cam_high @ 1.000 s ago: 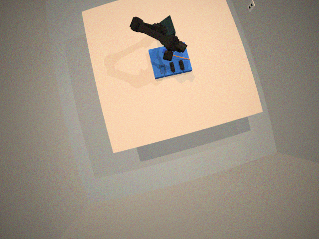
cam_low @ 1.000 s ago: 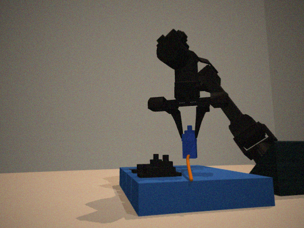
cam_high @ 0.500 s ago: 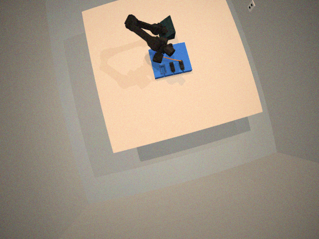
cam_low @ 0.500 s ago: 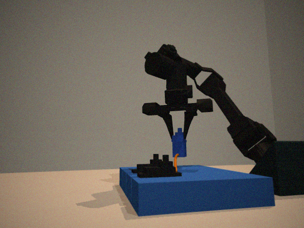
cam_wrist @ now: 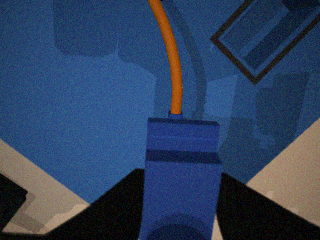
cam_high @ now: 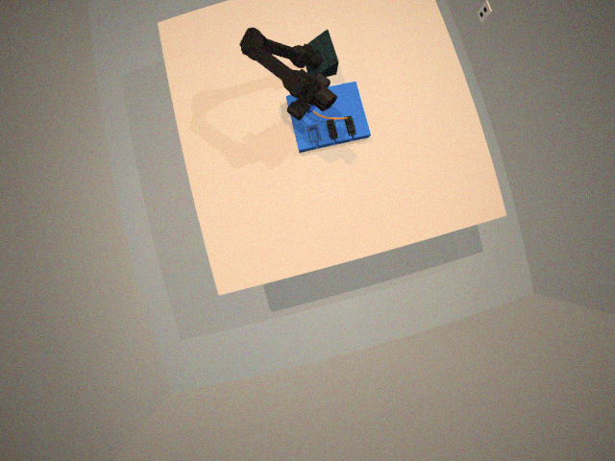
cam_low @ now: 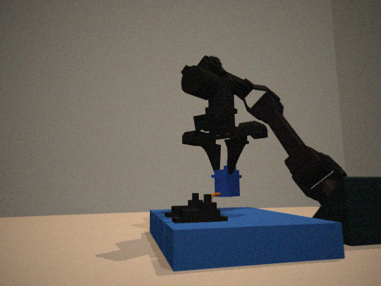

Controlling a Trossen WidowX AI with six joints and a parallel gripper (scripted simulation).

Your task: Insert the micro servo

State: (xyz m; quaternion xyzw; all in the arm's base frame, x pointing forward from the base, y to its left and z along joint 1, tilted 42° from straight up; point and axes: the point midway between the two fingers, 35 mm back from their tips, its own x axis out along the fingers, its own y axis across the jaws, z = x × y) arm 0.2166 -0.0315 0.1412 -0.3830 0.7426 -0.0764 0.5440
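Now: the blue deck 10 cm below my gripper tip and 7 cm to the left of it.
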